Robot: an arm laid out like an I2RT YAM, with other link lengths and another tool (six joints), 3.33 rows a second.
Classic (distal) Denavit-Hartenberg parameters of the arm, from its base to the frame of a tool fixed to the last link. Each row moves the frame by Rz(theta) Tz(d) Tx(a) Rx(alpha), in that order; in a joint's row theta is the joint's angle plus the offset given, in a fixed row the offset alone. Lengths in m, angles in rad.
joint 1: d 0.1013, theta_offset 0, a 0.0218, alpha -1.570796
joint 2: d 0, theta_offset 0, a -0.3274, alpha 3.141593
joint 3: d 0, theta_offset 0.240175, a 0.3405, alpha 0
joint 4: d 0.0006, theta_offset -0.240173, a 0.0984, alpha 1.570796
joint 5: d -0.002, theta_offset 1.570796, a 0, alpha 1.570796
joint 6: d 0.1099, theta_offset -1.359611, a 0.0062, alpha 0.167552
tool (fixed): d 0.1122, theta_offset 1.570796, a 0, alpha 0
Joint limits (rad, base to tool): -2.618..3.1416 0..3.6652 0..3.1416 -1.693..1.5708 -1.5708..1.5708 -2.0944..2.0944
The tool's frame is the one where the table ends.
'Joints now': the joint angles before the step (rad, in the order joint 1, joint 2, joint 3, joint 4, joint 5, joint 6). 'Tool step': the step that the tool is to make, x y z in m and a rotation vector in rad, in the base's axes. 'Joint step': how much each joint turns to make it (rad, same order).
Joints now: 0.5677 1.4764 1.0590 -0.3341 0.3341 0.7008
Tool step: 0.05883 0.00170 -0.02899 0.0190 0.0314 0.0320
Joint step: -0.0884 0.1771 0.1034 0.0729 -0.1099 -0.0611
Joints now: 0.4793 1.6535 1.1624 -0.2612 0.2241 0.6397
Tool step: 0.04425 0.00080 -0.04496 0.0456 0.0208 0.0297
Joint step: -0.0643 0.1557 0.0450 0.1164 -0.1030 -0.0277
